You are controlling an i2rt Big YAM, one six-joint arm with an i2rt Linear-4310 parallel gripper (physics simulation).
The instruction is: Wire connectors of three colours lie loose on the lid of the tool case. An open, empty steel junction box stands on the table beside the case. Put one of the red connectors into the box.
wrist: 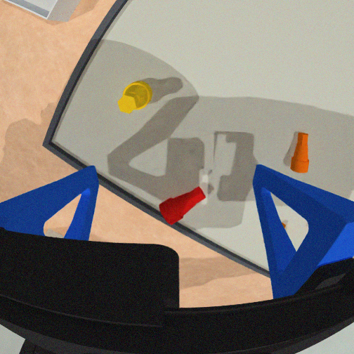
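A red connector (181, 206) lies on its side on the tool case lid (280, 60), near the lid's dark lower edge, its narrow end pointing up and right. My gripper (175, 173) is open, with one blue finger at the left and one at the right. It is above the lid corner, and the red connector shows between the fingers, a little lower in the view than the tips. Part of the steel junction box (57, 11) shows at the top left edge; its inside is mostly out of view.
A yellow connector (137, 96) stands on the lid at the upper left. An orange connector (301, 153) lies to the right, just beyond the right fingertip. A bit of orange shows through the right finger's opening. The table (30, 65) shows left of the case. The gripper's shadow falls across the lid.
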